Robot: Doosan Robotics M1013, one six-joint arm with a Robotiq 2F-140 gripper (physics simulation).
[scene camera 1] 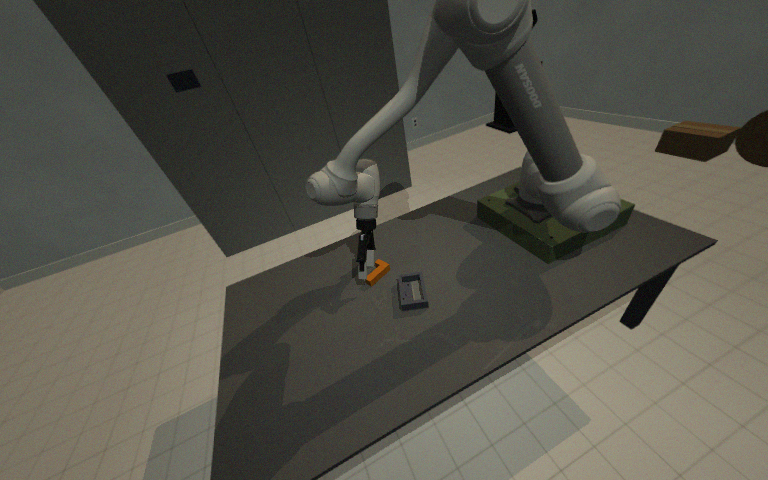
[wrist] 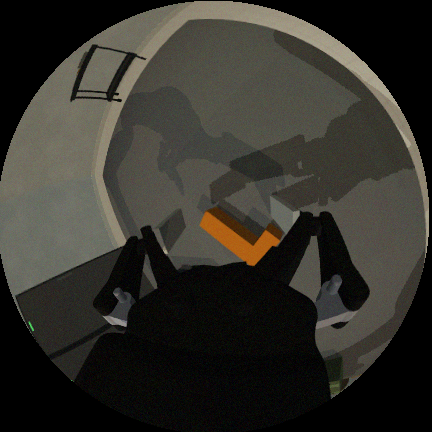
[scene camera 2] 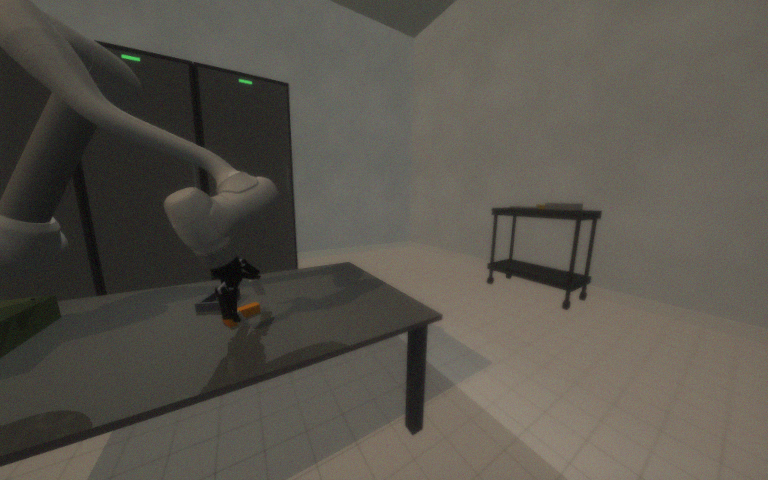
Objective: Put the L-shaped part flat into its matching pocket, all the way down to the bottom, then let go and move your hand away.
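Pixels of known places: gripper, fingertip midpoint: [scene camera 1: 366,272] [wrist: 225,211] [scene camera 2: 253,308]; arm's base at its link origin: [scene camera 1: 538,205].
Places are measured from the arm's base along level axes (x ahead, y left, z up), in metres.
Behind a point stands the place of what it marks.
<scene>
The orange L-shaped part [scene camera 1: 378,273] {x 0.699, y -0.027, z -0.061 m} [scene camera 2: 249,309] {x 0.724, y -0.045, z -0.066 m} [wrist: 230,240] {x 0.699, y -0.040, z -0.060 m} lies flat on the table. The dark grey pocket block [scene camera 1: 413,306] {x 0.641, y 0.173, z -0.070 m} [scene camera 2: 207,308] {x 0.588, y 0.042, z -0.073 m} sits a short way from it, with its recess facing up; in the wrist view it is mostly or wholly hidden by the gripper body. My gripper [scene camera 1: 367,266] {x 0.738, y -0.057, z -0.061 m} [scene camera 2: 242,304] {x 0.738, y -0.057, z -0.061 m} [wrist: 225,211] {x 0.738, y -0.057, z -0.061 m} is open and empty, pointing down, low over the table at the part. In the wrist view the part shows between the two spread pads, its short-arm end close to the right pad. Whether a pad touches it I cannot tell.
The dark table [scene camera 1: 339,350] {x 0.914, y 0.203, z -0.090 m} [scene camera 2: 317,333] {x 0.911, y -0.254, z -0.090 m} carries the green base block [scene camera 1: 550,249] {x 0.135, y 0.206, z -0.023 m} [scene camera 2: 33,316] {x 0.143, y 0.098, z -0.036 m} under the arm. A black cart [scene camera 2: 589,214] [wrist: 121,75] stands on the floor away from the table. Dark cabinets [scene camera 2: 249,169] stand behind it.
</scene>
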